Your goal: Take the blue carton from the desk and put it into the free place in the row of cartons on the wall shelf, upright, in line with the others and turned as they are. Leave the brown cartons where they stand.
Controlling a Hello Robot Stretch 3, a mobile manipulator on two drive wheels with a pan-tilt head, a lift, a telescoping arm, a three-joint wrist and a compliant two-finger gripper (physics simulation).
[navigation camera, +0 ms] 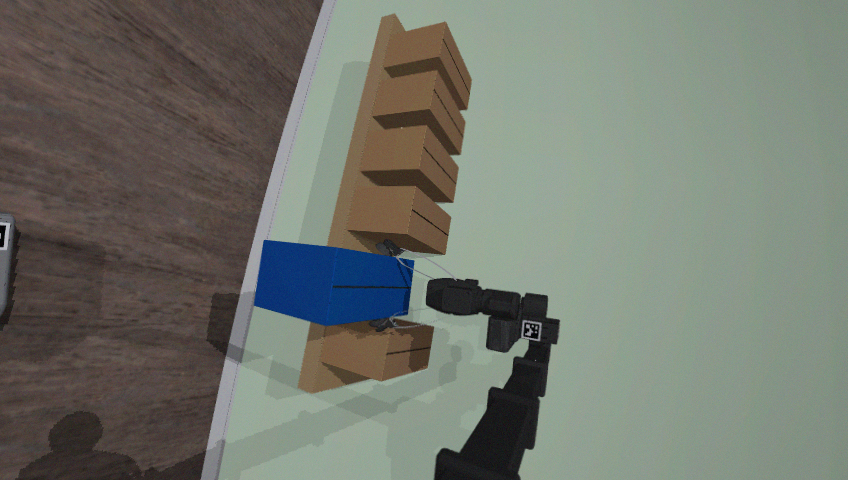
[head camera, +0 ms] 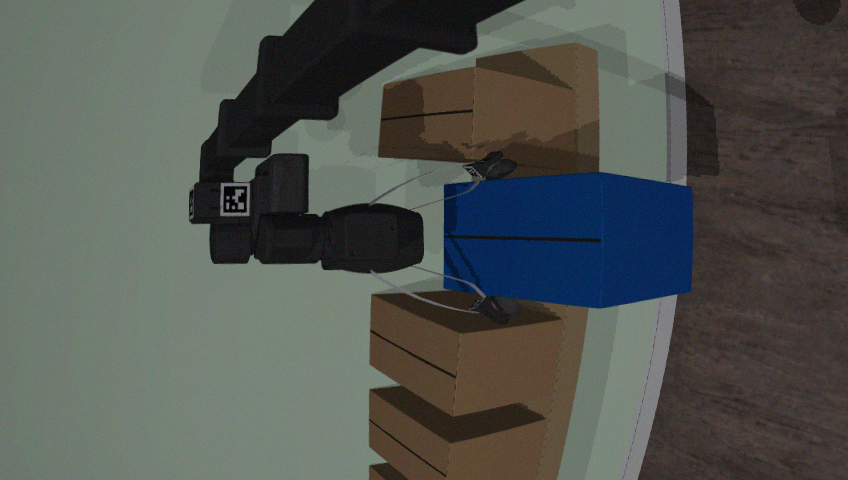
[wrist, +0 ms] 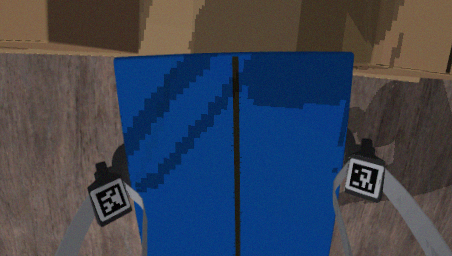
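Places are measured from the robot's base along level axes (x ahead, y left, z up), in millimetres.
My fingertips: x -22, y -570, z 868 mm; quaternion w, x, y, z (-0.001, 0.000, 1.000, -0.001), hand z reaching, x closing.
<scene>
Ahead of a thing's pixels: the offset from my fingertips to its top centre. "spot": to the spot under its first point. Level surfaces: height alone.
The blue carton {3 mm ahead, 52 mm left, 52 mm up} point(head camera: 535, 208) point(navigation camera: 297, 279) point(wrist: 190, 215) hangs upright, its black-striped top toward the gripper. My gripper point(head camera: 504, 236) point(navigation camera: 385, 285) point(wrist: 233, 154) is shut on it, with one fingertip at each side near the top. The carton is level with the free place between a single brown carton {175 mm back, 171 mm right, 16 mm up} point(head camera: 523, 113) point(navigation camera: 357, 350) and the nearest brown carton {151 mm ahead, 225 mm right, 16 mm up} point(head camera: 508, 368) point(navigation camera: 380, 208) of the others. It stands out in front of the wall shelf {spot: 172 mm ahead, 97 mm right, 182 mm down} point(head camera: 568, 356) point(navigation camera: 346, 202) point(wrist: 50, 48) and hides much of the gap. In the wrist view its far edge is slightly askew to the shelf edge.
More brown cartons {313 mm ahead, 252 mm right, 16 mm up} point(head camera: 493, 440) point(navigation camera: 395, 148) stand along the shelf on one side. The telescoping arm point(head camera: 357, 53) point(navigation camera: 493, 428) reaches along the green wall point(head camera: 119, 297) point(navigation camera: 654, 178). The floor {868 mm down} point(head camera: 773, 297) point(navigation camera: 148, 148) point(wrist: 45, 150) lies below the shelf. Shadows fall on the single brown carton.
</scene>
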